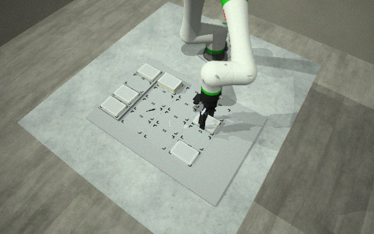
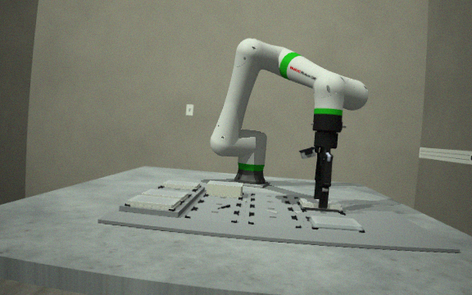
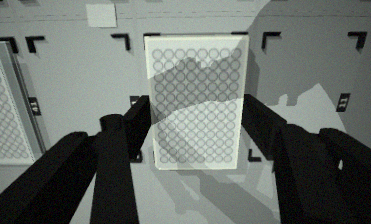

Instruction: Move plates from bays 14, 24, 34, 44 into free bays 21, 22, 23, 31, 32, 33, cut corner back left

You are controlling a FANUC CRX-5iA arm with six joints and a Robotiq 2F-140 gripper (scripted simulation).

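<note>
The white tip lies 11 cm ahead of my hand, 17 cm to the right of it and 4 cm below it. Round my hand: sealed deep-well block (11 cm behind, 33 cm to the right, 2 cm below); then plate (21 cm ahead, 3 cm below); then thin black stick (11 cm ahead, 31 cm to the right, 4 cm below).
</note>
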